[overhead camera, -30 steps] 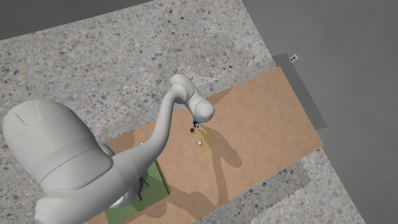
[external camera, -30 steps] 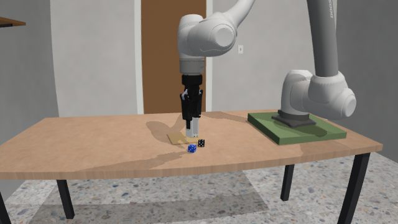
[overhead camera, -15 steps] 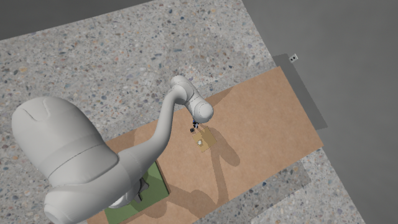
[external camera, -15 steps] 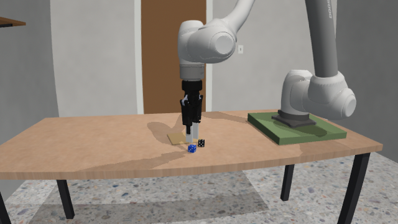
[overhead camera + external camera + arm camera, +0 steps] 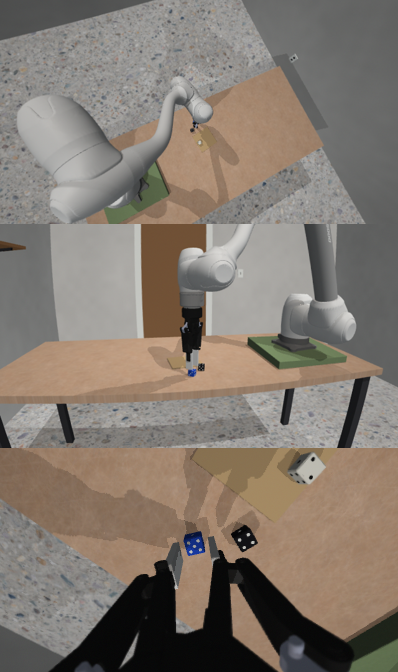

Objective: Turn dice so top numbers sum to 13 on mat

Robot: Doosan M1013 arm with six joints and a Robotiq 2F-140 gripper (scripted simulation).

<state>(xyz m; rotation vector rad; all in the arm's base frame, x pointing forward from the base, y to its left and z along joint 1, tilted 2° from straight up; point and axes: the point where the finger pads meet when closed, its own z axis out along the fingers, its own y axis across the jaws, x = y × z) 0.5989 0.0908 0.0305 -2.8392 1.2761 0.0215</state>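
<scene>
The blue die is 50 mm below my hand. The rest, counted from my hand: white die (150 mm to the right, 60 mm behind, 50 mm below); then tan mat (150 mm to the right, 70 mm below, 10 mm behind); then black die (50 mm below, 50 mm behind, 40 mm to the right).
</scene>
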